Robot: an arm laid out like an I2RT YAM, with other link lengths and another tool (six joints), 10 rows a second.
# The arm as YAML. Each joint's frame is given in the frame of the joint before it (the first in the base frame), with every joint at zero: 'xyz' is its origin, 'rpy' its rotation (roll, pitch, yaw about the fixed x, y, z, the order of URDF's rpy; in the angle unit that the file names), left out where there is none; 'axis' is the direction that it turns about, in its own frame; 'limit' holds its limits. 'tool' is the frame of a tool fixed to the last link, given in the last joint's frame.
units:
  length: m
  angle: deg
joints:
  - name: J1
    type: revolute
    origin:
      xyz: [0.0, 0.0, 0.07]
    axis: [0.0, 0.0, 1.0]
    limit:
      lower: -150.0
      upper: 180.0
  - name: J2
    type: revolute
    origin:
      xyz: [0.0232, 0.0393, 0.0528]
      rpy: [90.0, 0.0, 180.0]
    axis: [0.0, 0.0, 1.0]
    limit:
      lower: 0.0
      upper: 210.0
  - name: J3
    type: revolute
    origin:
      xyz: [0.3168, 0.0, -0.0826]
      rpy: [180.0, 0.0, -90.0]
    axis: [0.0, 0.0, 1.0]
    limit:
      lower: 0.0
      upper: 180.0
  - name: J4
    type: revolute
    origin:
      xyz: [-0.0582, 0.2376, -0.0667]
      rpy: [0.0, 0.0, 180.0]
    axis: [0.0, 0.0, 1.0]
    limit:
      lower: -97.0
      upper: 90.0
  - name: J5
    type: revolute
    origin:
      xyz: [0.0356, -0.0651, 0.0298]
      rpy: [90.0, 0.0, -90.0]
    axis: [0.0, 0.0, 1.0]
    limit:
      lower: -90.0
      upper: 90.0
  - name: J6
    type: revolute
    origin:
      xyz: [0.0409, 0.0, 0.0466]
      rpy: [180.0, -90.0, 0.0]
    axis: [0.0, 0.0, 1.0]
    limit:
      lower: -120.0
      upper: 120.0
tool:
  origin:
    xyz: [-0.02, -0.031, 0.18]
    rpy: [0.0, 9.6, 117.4]
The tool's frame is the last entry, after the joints.
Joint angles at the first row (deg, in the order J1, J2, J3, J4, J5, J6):
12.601, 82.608, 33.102, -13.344, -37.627, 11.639
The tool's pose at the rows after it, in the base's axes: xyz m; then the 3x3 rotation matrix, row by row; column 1 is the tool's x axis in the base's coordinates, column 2 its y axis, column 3 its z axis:
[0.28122 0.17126 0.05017], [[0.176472 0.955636 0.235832], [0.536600 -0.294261 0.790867], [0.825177 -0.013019 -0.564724]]
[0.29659 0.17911 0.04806], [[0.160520 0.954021 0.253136], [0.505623 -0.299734 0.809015], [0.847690 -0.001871 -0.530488]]
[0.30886 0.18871 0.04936], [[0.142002 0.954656 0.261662], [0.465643 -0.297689 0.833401], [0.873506 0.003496 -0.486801]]
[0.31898 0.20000 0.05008], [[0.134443 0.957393 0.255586], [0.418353 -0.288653 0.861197], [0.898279 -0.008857 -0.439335]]
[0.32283 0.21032 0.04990], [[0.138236 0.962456 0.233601], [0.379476 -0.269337 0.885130], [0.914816 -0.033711 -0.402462]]
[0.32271 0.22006 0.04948], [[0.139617 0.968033 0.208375], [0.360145 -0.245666 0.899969], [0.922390 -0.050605 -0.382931]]
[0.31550 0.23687 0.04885], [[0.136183 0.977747 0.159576], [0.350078 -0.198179 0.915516], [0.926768 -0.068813 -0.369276]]
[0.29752 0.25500 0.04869], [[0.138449 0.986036 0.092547], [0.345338 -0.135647 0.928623], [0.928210 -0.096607 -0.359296]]
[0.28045 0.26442 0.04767], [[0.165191 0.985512 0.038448], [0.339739 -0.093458 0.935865], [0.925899 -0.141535 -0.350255]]
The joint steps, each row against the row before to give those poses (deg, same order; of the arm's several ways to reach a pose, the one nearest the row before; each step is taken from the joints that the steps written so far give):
-0.002, 4.656, -0.129, 4.304, -1.377, 0.588
0.002, 3.103, -0.023, 5.771, -1.355, 1.445
0.000, 2.579, 0.087, 5.181, -2.098, 1.464
-0.002, 3.083, 0.547, 4.589, -2.820, 1.660
0.111, 2.556, 0.785, 2.406, -2.797, 1.050
0.764, 1.596, 0.745, 1.004, -1.574, 0.590
2.252, 1.311, 0.829, 0.285, -1.268, 0.459
2.928, 0.308, 0.110, -0.787, -1.377, 0.239
1.553, 0.174, -0.043, -1.726, -1.726, 0.242

